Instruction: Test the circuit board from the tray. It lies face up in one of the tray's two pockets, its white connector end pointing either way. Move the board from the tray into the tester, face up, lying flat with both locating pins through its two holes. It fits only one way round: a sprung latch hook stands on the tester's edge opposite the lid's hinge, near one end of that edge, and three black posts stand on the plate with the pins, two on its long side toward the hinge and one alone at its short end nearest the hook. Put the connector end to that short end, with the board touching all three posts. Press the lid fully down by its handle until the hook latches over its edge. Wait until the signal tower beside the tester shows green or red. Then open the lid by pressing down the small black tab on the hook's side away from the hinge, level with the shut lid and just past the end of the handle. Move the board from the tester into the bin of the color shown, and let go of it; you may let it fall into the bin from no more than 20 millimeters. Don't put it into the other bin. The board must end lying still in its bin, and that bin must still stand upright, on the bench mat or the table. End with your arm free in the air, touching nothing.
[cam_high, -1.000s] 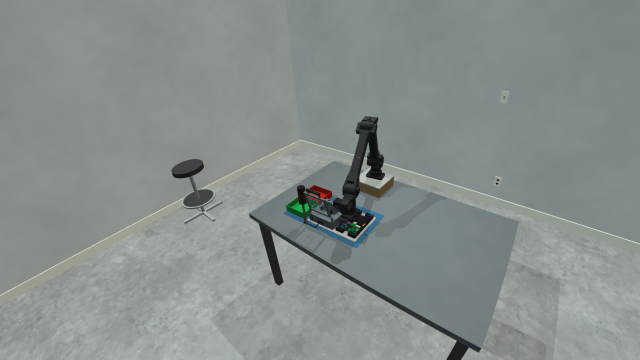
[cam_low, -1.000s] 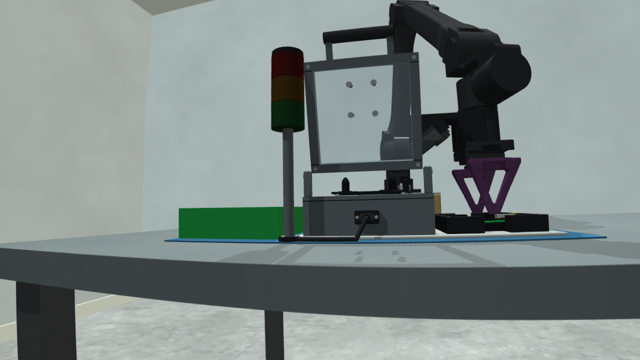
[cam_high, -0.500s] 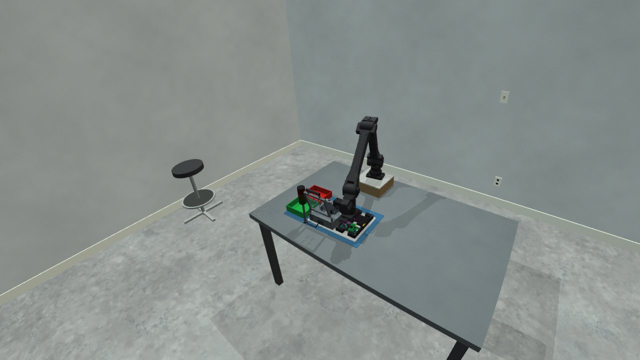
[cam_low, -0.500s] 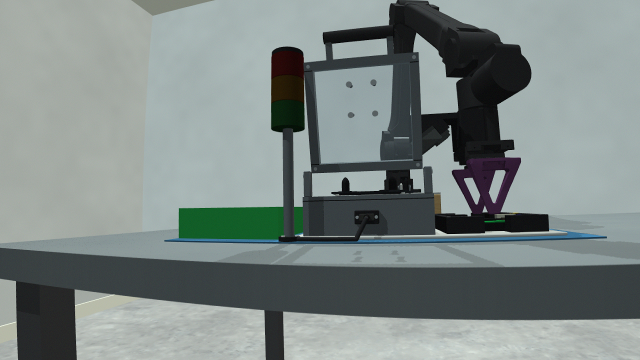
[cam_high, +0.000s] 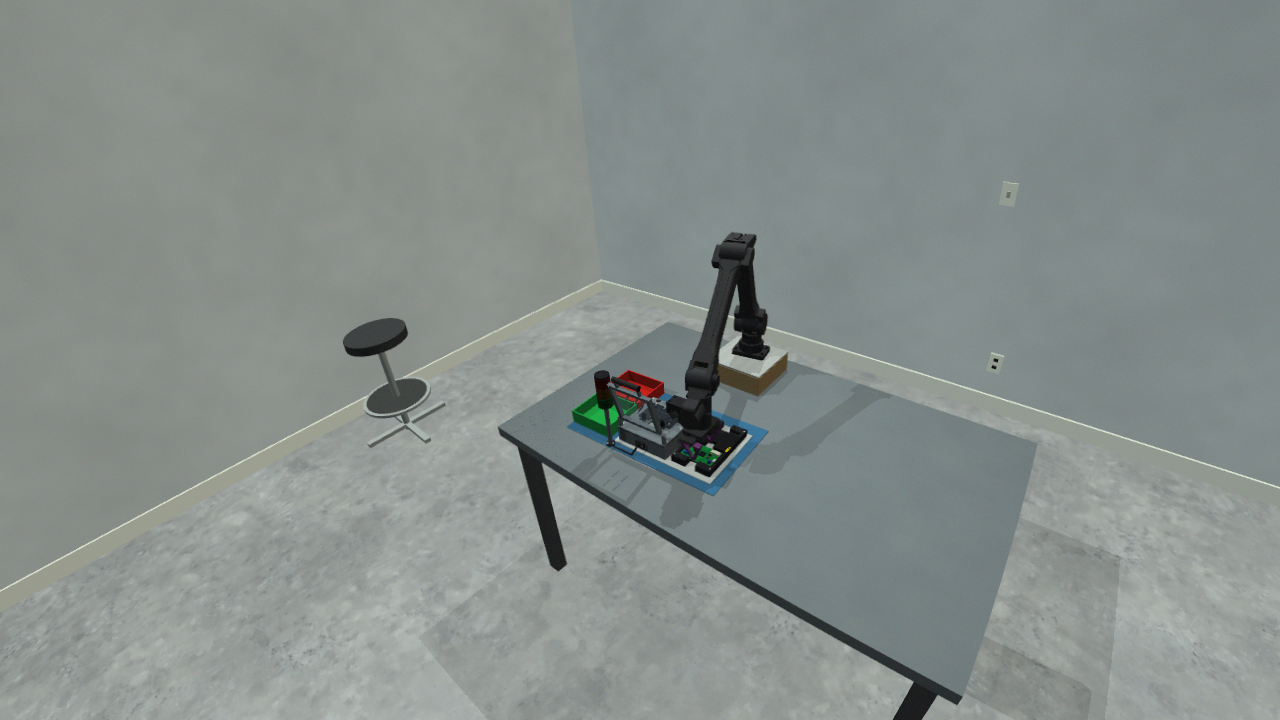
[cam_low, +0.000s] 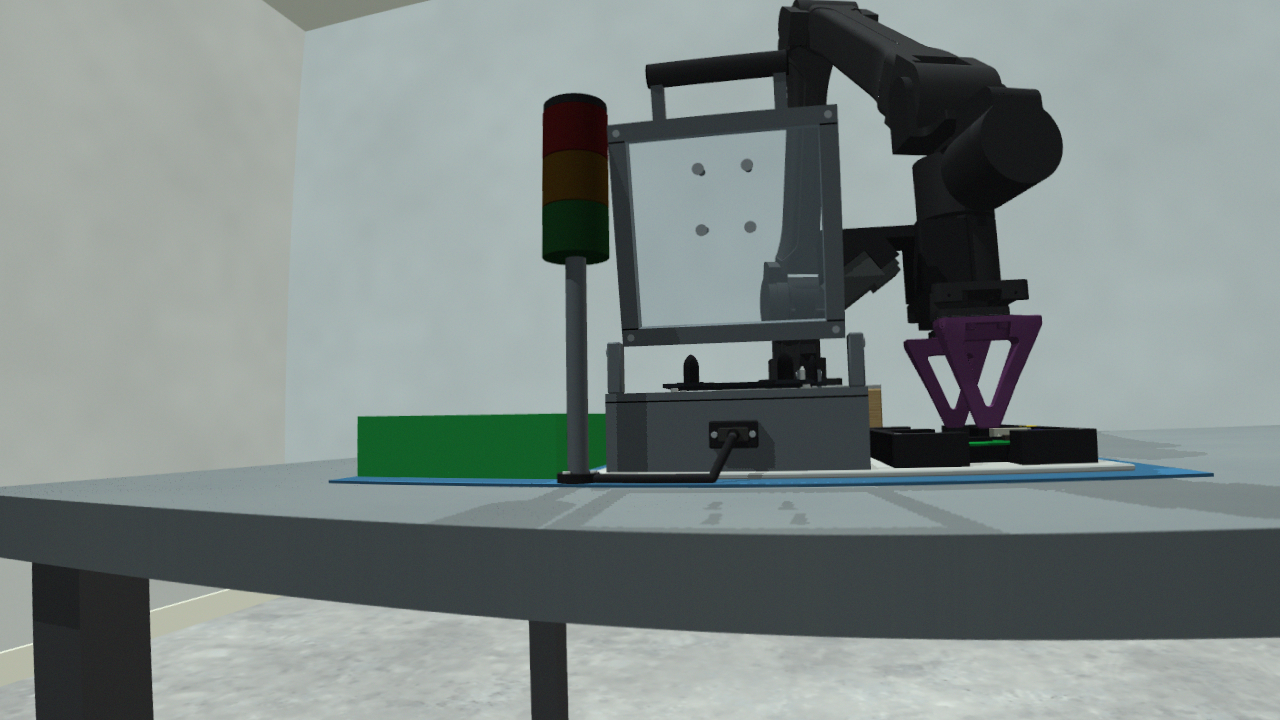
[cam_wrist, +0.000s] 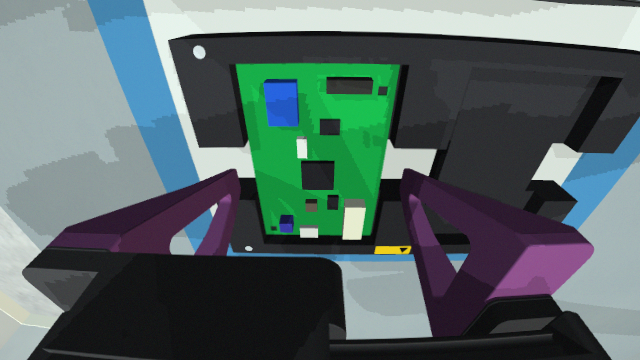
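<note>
Right now my hand is 2 cm above the green circuit board. Round my hand: black tester plate (5 cm behind, 16 cm to the right, 3 cm above); then black latch hook (11 cm behind, 10 cm to the right, 5 cm above); then clear lid (6 cm ahead, 18 cm to the right, 15 cm above).
</note>
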